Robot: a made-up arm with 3 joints. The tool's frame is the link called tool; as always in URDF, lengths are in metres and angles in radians.
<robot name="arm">
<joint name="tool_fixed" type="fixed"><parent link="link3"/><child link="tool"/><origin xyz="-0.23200 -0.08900 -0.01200"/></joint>
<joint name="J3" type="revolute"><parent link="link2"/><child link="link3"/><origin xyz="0.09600 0.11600 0.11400"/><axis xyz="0 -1 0"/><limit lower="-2.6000" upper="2.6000"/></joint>
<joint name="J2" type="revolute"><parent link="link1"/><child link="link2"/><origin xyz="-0.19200 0.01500 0.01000"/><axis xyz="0 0 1"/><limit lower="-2.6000" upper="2.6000"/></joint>
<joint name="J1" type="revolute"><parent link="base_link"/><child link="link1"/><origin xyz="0.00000 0.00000 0.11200"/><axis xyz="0 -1 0"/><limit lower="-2.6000" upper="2.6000"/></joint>
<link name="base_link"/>
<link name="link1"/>
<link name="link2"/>
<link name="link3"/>
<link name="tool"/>
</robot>
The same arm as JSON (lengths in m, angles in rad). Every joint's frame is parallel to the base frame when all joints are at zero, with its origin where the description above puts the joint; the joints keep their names.
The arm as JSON. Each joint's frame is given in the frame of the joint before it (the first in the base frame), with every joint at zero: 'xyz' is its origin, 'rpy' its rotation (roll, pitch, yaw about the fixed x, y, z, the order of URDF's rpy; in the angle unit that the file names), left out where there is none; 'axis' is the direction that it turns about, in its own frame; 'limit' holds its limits. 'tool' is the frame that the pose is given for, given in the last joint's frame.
{"units": {"length": "m", "angle": "rad"}, "joints": [
  {"name": "J1", "type": "revolute", "origin": {"xyz": [0.0, 0.0, 0.112]}, "axis": [0.0, -1.0, 0.0], "limit": {"lower": -2.6, "upper": 2.6}},
  {"name": "J2", "type": "revolute", "origin": {"xyz": [-0.192, 0.015, 0.01]}, "axis": [0.0, 0.0, 1.0], "limit": {"lower": -2.6, "upper": 2.6}},
  {"name": "J3", "type": "revolute", "origin": {"xyz": [0.096, 0.116, 0.114]}, "axis": [0.0, -1.0, 0.0], "limit": {"lower": -2.6, "upper": 2.6}}
], "tool": {"origin": {"xyz": [-0.232, -0.089, -0.012]}}}

